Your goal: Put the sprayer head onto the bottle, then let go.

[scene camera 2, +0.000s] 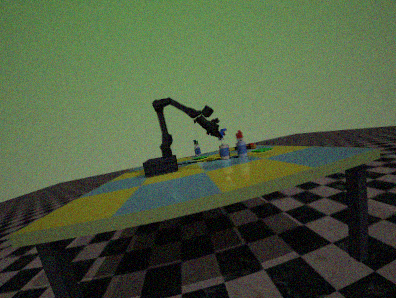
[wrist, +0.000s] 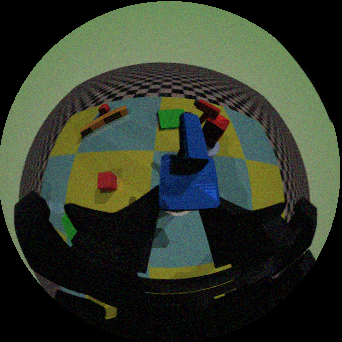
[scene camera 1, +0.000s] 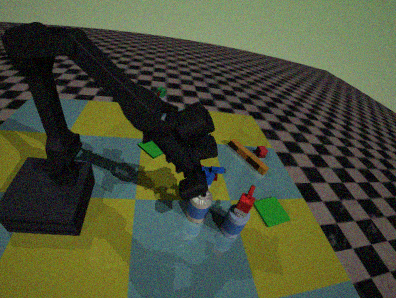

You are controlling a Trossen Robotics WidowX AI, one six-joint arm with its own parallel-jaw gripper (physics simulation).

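Seen in the pictures: gripper, between the fingertips: (scene camera 2: 221,137) (wrist: 178,189); arm's base, origin of its link: (scene camera 2: 167,157) (scene camera 1: 65,177).
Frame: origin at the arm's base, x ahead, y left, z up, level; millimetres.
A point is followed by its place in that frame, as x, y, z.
The white bottle with a blue band (scene camera 1: 198,210) {374, -122, -21} (scene camera 2: 224,151) {375, -121, -35} stands upright on the table; a sliver of its pale top (wrist: 178,213) {358, -91, 5} shows below the head in the wrist view. My gripper (scene camera 1: 195,188) (scene camera 2: 220,135) {386, -86, 58} (wrist: 178,190) {386, -86, 58} is shut on the blue sprayer head (scene camera 1: 213,174) {397, -96, 100} (scene camera 2: 223,132) {405, -91, 91} (wrist: 190,184) {382, -86, 102}, directly over the bottle's top. The head's nozzle points away from the gripper. The gripper hides the joint in scene camera 1, and the head covers most of the bottle in the wrist view, so I cannot tell whether the head is seated.
A bottle (scene camera 1: 234,223) {461, -183, -9} (scene camera 2: 242,149) {472, -188, -41} with a red head (scene camera 1: 245,202) {473, -168, 66} (scene camera 2: 239,135) {476, -175, 51} (wrist: 215,129) {466, -150, 59} stands close by. A green-topped bottle (scene camera 2: 197,150) {311, 467, -31} stands farther back. Green tiles (scene camera 1: 271,211) {655, -121, -80} (wrist: 170,119) {643, -106, -80}, an orange bar (scene camera 1: 247,156) {674, 155, -66} (wrist: 104,122) {674, 156, -82} and red cubes (scene camera 1: 261,151) (wrist: 107,181) lie around.
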